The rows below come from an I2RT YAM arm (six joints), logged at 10 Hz.
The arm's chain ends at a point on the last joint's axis. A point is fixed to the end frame.
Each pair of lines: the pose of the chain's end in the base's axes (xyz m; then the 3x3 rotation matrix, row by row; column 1 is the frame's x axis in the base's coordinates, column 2 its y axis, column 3 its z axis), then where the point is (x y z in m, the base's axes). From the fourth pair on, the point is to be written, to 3 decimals.
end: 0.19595 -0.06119 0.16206; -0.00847 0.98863 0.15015; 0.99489 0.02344 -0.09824; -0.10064 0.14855 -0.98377
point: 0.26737 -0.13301 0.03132
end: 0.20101 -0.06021 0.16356; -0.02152 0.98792 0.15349; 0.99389 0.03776 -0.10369; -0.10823 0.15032 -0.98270
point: 0.27365 -0.13206 0.03351
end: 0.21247 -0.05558 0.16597; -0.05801 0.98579 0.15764; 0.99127 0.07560 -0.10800; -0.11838 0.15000 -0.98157
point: 0.28776 -0.12603 0.03667
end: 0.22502 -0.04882 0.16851; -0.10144 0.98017 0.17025; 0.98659 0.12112 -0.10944; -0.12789 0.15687 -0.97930
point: 0.304 -0.117 0.040
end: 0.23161 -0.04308 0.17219; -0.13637 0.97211 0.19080; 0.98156 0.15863 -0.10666; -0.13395 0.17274 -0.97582
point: 0.316 -0.109 0.046
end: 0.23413 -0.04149 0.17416; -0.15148 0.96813 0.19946; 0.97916 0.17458 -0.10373; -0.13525 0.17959 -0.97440
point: 0.320 -0.106 0.048
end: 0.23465 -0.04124 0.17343; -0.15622 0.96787 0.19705; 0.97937 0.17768 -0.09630; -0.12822 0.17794 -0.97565
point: 0.321 -0.104 0.047
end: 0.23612 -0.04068 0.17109; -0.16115 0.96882 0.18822; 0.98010 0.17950 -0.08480; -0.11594 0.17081 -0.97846
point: 0.321 -0.102 0.043
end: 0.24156 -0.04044 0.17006; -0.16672 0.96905 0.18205; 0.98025 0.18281 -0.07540; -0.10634 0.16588 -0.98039
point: 0.326 -0.100 0.041
